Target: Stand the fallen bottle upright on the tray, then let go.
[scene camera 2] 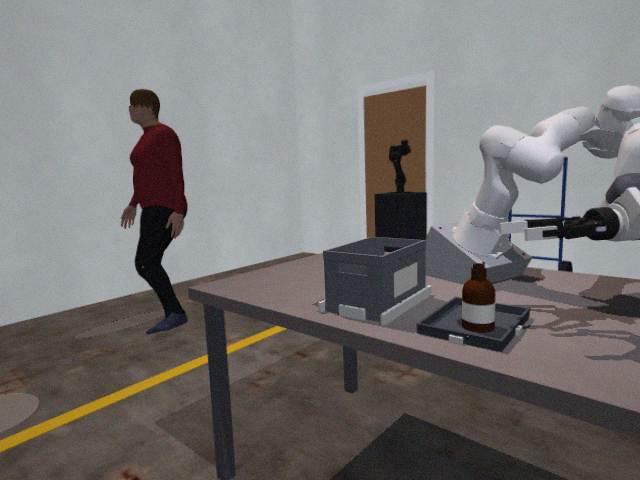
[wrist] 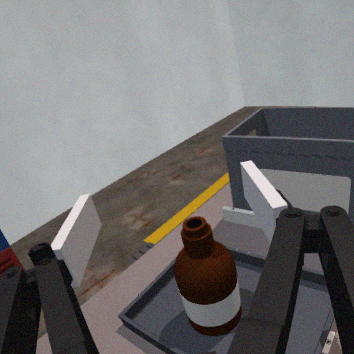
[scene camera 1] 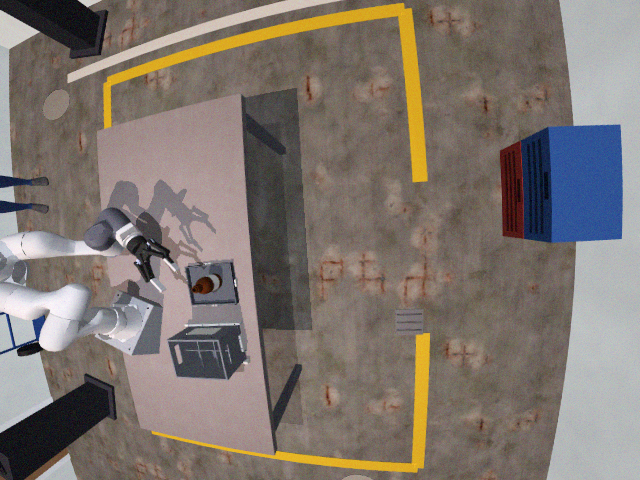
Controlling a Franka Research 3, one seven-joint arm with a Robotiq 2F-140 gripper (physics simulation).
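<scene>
A brown bottle (scene camera 1: 207,284) (scene camera 2: 478,297) (wrist: 206,272) with a white label stands upright on the dark grey tray (scene camera 1: 227,299) (scene camera 2: 436,331) (wrist: 145,306), its mouth facing up. My gripper (scene camera 1: 168,277) (scene camera 2: 518,230) (wrist: 167,194) is open, with its fingers wide apart. It is above the table, to the robot's side of the tray, higher than the bottle's mouth and apart from the bottle. In the wrist view the bottle shows beyond and below the fingertips, with a gap around it.
A grey crate (scene camera 1: 199,359) (scene camera 2: 351,286) (wrist: 290,150) stands beside the tray, held by light edge strips on the table (scene camera 1: 170,155) (scene camera 2: 289,304). The arm's angled base (scene camera 1: 149,330) (scene camera 2: 439,258) stands behind them. A person (scene camera 2: 157,175) stands beyond the table.
</scene>
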